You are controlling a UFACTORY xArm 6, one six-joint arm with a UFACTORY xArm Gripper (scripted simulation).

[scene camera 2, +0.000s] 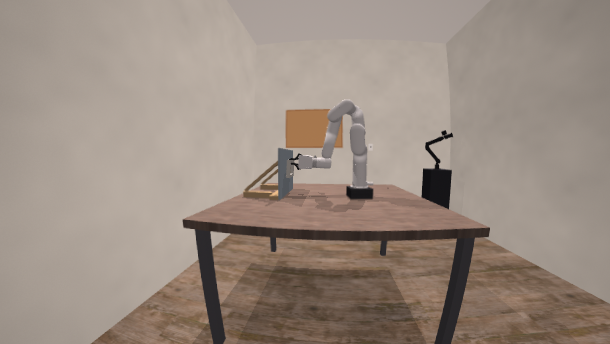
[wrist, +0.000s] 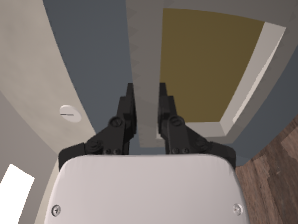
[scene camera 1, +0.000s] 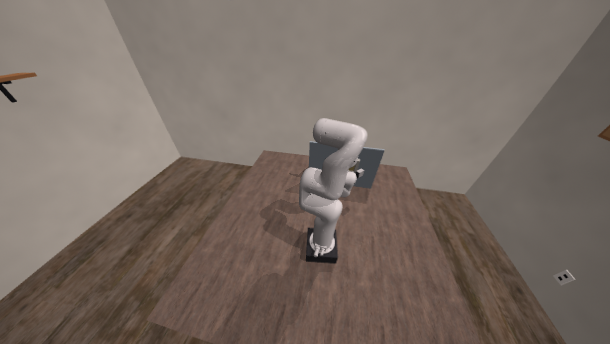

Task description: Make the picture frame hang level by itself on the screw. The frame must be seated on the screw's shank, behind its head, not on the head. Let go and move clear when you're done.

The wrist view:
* my gripper: 146, 94
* picture frame: 220, 69
